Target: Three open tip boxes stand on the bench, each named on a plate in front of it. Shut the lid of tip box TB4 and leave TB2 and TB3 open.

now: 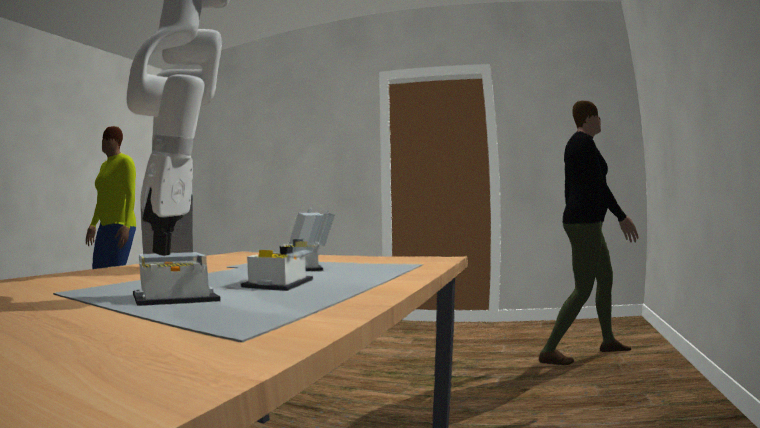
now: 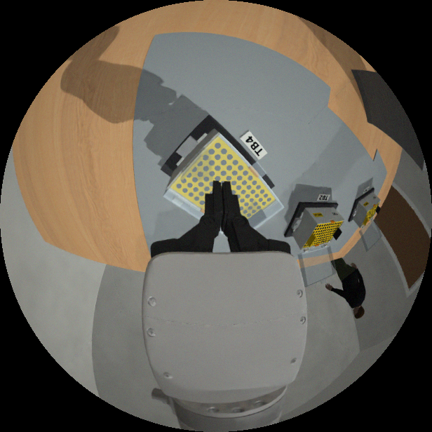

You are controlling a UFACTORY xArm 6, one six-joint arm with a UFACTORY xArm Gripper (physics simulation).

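Frame: origin at the arm's base, x ahead, y left, z up, level; metres.
Where they show: gripper, fingertip midpoint: (image 1: 161, 254).
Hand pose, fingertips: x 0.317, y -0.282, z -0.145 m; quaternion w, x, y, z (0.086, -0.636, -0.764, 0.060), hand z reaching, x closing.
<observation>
After its pixels a point has its place.
Tip box TB4 (image 1: 174, 284) @(x 0.363, y -0.292, z -0.193 m) (image 2: 235, 165) has a yellow tip rack, and its name plate (image 2: 253, 145) is readable. Its clear lid (image 1: 178, 257) @(x 0.367, y -0.281, z -0.148 m) (image 2: 183, 204) lies flat over the rack and looks down on the box. My gripper (image 1: 161, 252) @(x 0.318, y -0.282, z -0.145 m) (image 2: 219, 191) is shut and empty, fingers pointing down, tips at or just above the lid; contact cannot be told. Tip box TB2 (image 1: 265, 271) @(x 0.392, y -0.059, z -0.191 m) (image 2: 312, 227) stands in the middle with its clear lid (image 2: 318, 269) open. The farthest box, TB3 by elimination (image 1: 313, 259) @(x 0.329, y 0.240, z -0.196 m) (image 2: 367, 207), also has its lid (image 2: 370, 239) open; its plate is too small to read.
The boxes stand on a grey mat (image 1: 234, 319) @(x 0.522, y -0.316, z -0.224 m) (image 2: 225, 65) on the wooden bench (image 1: 79, 361) @(x 0.514, y -0.576, z -0.227 m) (image 2: 75, 175). A person in black (image 1: 585, 175) (image 2: 354, 287) is beyond the bench, near the brown door (image 1: 440, 191). A person in yellow-green (image 1: 117, 186) stands behind at left.
</observation>
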